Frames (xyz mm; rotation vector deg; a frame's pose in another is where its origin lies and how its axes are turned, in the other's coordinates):
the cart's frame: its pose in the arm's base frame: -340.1 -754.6 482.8 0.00 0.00 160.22
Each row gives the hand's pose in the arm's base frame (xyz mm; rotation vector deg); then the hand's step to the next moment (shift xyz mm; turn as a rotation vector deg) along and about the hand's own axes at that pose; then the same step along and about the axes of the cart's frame.
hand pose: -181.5 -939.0 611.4 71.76 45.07 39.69
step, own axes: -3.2 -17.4 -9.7 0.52 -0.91 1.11
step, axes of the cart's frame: 8.6 3.6 -17.9 -1.28 -0.09 -0.82
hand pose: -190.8 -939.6 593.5 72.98 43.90 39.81
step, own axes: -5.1 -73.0 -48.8 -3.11 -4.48 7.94
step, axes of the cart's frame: 41.8 2.9 -77.3 -7.18 5.62 -3.09
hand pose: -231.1 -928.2 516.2 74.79 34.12 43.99
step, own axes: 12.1 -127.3 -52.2 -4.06 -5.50 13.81
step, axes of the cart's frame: 21.7 -25.1 -134.1 -12.52 8.44 -3.08
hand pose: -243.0 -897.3 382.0 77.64 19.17 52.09
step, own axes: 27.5 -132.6 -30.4 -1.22 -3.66 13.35
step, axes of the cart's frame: -26.1 -59.9 -122.5 -12.50 6.03 -0.66
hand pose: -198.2 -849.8 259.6 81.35 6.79 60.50
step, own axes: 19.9 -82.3 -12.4 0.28 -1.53 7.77
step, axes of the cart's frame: -30.5 -51.5 -61.2 -7.34 2.93 0.61
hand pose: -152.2 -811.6 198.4 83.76 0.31 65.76
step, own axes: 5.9 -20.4 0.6 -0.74 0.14 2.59
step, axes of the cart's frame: -11.5 -13.5 -11.6 -1.92 1.89 0.18
